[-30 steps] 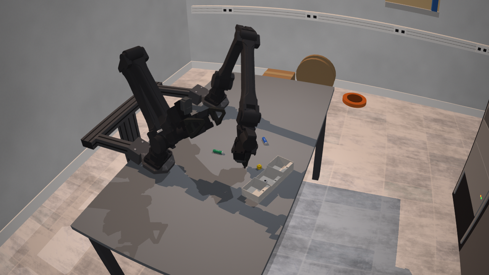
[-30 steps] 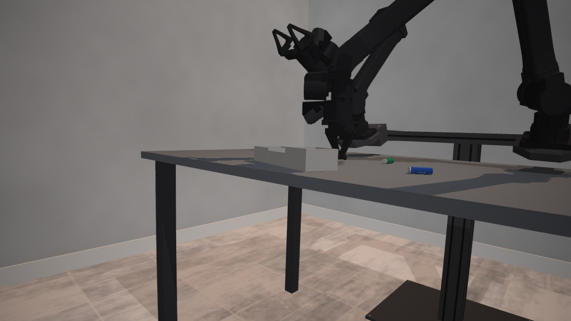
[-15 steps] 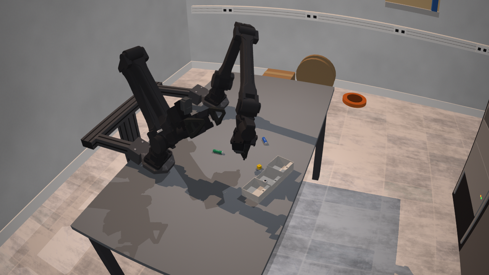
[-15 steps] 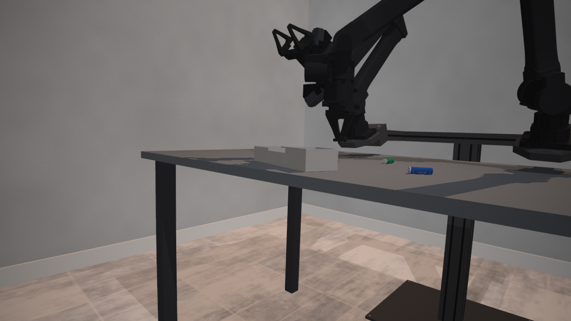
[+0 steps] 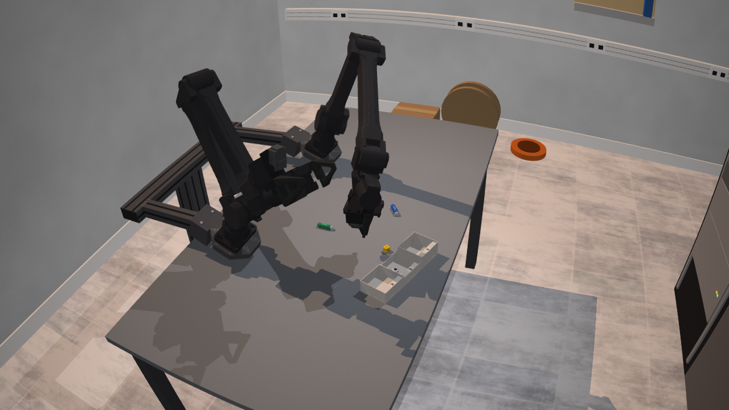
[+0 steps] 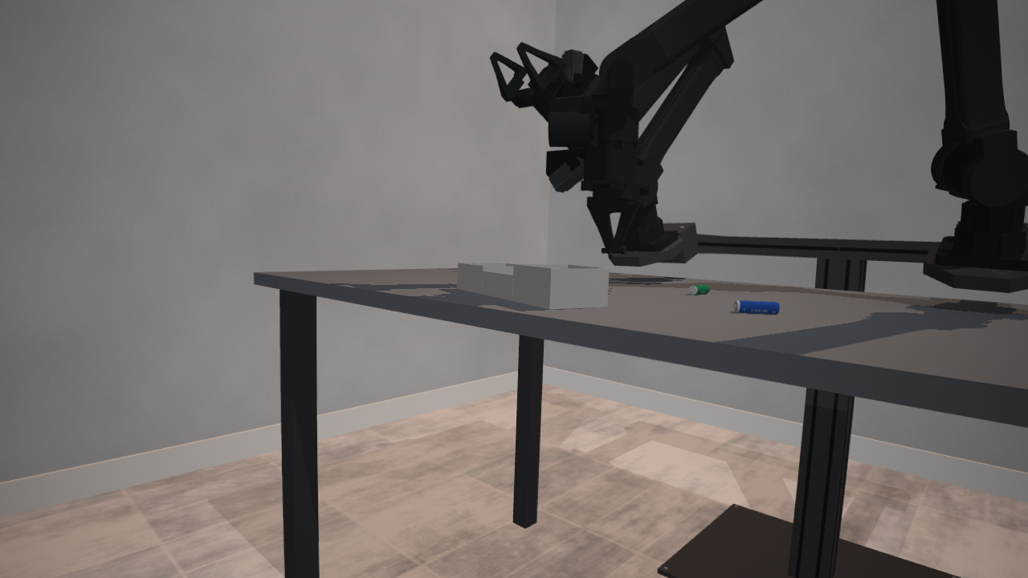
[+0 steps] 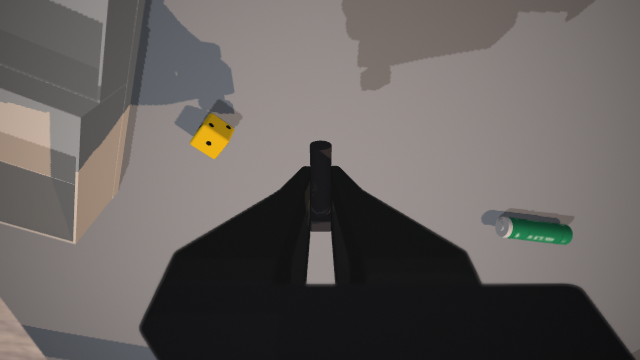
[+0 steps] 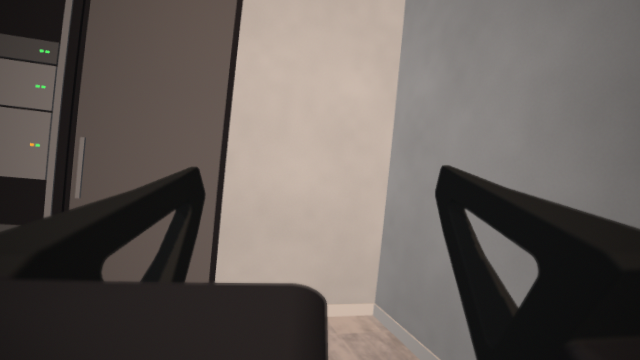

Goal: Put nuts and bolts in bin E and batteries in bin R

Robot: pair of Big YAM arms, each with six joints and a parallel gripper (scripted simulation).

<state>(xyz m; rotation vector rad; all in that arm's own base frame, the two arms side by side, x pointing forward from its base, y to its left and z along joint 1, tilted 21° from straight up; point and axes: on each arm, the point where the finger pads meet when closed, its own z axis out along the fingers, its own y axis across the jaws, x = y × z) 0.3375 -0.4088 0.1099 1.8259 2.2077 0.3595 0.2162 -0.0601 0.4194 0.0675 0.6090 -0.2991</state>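
Right now my left hand is 13 cm short of the bin row, 6 cm to the left of it and 5 cm above it. Round my left hand: hex nut: 12 cm ahead, 6 cm to the right, 6 cm below; then yellow die: 6 cm ahead, 2 cm to the left, 6 cm below; then black bolt: 1 cm to the left.
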